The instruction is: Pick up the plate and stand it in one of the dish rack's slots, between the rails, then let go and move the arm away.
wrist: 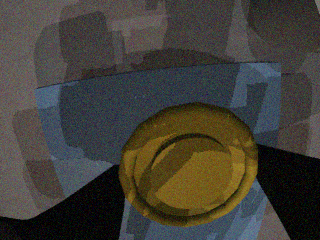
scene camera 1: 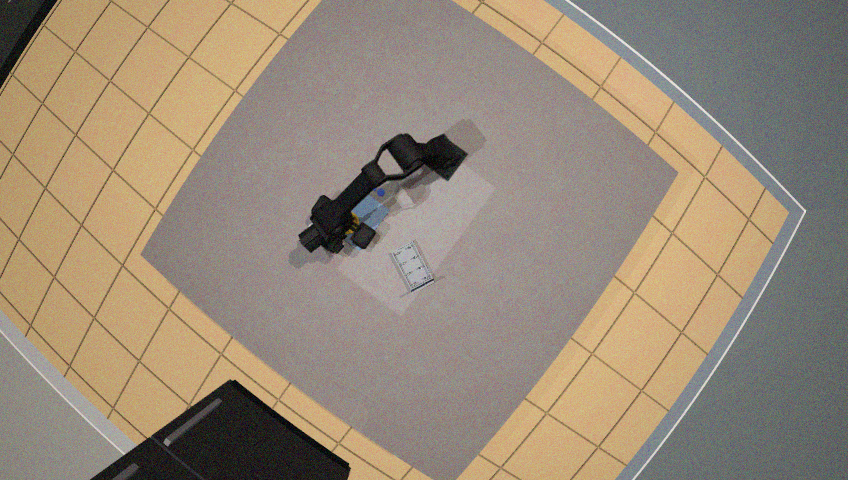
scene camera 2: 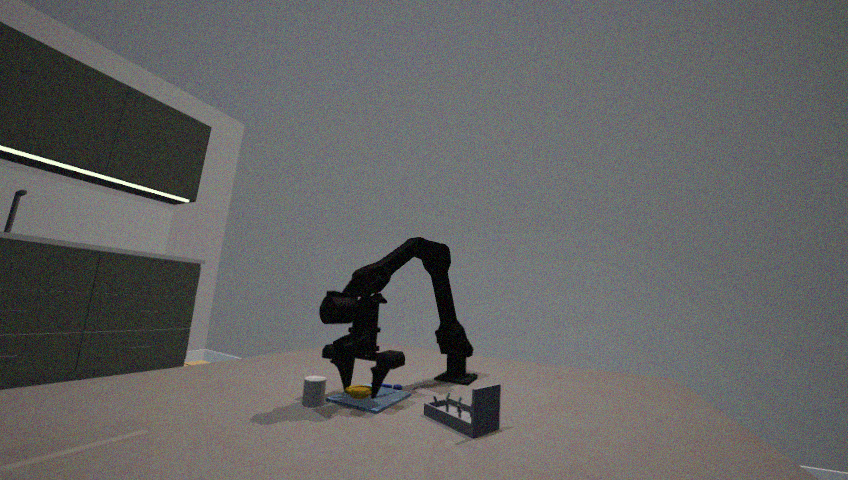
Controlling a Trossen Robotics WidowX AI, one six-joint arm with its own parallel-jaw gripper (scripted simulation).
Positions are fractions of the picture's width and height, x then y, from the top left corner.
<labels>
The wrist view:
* gripper: 0.59, 0.69
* yellow plate: 0.59, 0.69, held by the gripper
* light blue mat: 0.27, 0.51
</labels>
